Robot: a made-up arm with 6 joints.
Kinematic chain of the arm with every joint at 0, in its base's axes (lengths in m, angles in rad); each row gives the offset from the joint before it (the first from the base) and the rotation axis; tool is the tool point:
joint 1: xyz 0 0 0.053 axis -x
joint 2: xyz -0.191 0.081 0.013 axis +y
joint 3: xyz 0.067 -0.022 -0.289 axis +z
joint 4: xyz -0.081 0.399 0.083 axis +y
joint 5: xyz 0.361 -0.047 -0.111 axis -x
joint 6: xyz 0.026 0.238 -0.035 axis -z
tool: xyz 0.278 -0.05 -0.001
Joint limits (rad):
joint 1: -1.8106..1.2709
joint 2: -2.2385..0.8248
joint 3: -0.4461..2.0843
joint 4: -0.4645..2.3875
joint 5: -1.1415..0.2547
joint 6: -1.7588..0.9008
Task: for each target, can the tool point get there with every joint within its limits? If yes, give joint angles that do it. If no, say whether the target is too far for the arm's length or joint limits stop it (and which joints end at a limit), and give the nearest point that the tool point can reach.
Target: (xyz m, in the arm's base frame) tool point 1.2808 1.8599 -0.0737
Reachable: no: too far | nearest point 0.5505 0.9510 -0.0118 | short by 1.168 m
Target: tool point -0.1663 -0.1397 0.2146
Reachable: no: joint limits stop it (at a limit: joint 2, joint 3, joint 4, joint 5, joint 6) | nearest point -0.3336 -0.3874 0.5011 | short by 0.414 m
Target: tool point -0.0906 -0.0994 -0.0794
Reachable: no: joint limits stop it (at a limit: joint 1, joint 3, joint 4, joint 5, joint 6) | nearest point 0.0650 -0.2613 -0.3275 | short by 0.335 m
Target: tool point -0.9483 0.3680 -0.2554
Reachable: yes | joints -0.7859 0.5673 1.7255 1.1949 -0.5171 0.4174
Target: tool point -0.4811 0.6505 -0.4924
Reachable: yes | joints -0.6346 -0.1806 1.7588 0.9011 -0.3660 0.2923
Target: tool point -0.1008 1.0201 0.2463
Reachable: yes | joints -1.1185 0.4019 -0.0404 0.8180 -0.3350 -0.1239
